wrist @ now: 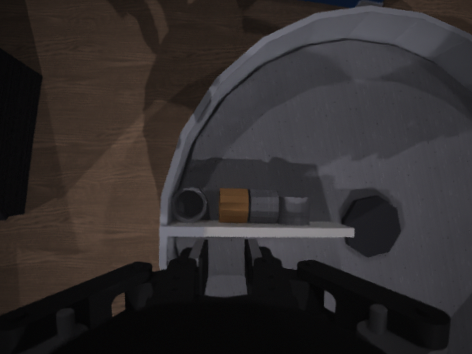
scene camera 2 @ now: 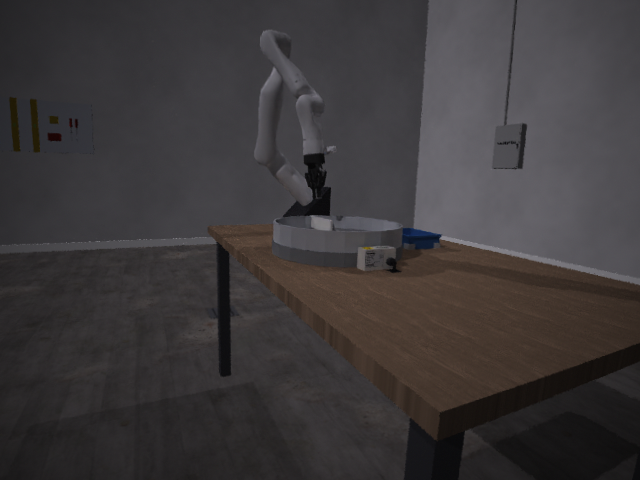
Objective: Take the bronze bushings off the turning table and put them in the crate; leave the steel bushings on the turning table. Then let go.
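Places are measured from the arm's base along level axes (x back, y right, z up), in centimetres.
Pixels of known places: gripper, fingertip midpoint: (wrist: 226, 255) (scene camera 2: 317, 199); arm's base, link origin: (scene camera 2: 309, 198).
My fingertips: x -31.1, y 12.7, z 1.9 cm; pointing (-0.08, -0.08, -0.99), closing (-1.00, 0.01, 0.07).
For each thing: its top centre in the pictures, then the offset to it from my fingertips. "*": a spot on its surface instead. Level surfaces: height alone.
- bronze bushing, top centre: (wrist: 234, 206) dx -1.3, dy -2.3, dz -8.1 cm
- blue crate, top centre: (scene camera 2: 410, 231) dx -12.5, dy -34.5, dz -11.6 cm
- pale bar, surface spot: (wrist: 260, 230) (scene camera 2: 321, 217) * dx -3.3, dy -0.3, dz -6.6 cm
- dark hub, top centre: (wrist: 373, 226) dx -15.9, dy +0.4, dz -10.5 cm
- white box, surface spot: (scene camera 2: 374, 258) * dx -41.3, dy +3.7, dz -13.3 cm
- wooden table, surface height: dz -16.6 cm
A bronze bushing (wrist: 234, 205) lies on the turning table (scene camera 2: 336, 242) (wrist: 300, 34), beside the pale bar. Right of it lie two grey steel bushings (wrist: 264, 206) (wrist: 295, 210). Left of it a dark grey bushing (wrist: 190, 204) stands on end near the rim. My gripper (scene camera 2: 316, 195) (wrist: 226, 255) is partly open and empty, above the turning table on the other side of the bar from the bushings. A grey shape shows through the finger gap in the wrist view; I cannot tell what it is. The blue crate (scene camera 2: 421, 239) (wrist: 335, 1) is beside the turning table; its inside is hidden.
The pale bar (scene camera 2: 321, 223) (wrist: 260, 230) runs from the rim toward a dark hub (wrist: 372, 225). The raised rim surrounds the turning table. A white box (scene camera 2: 374, 258) with a black knob stands against it on the wooden table (scene camera 2: 465, 310).
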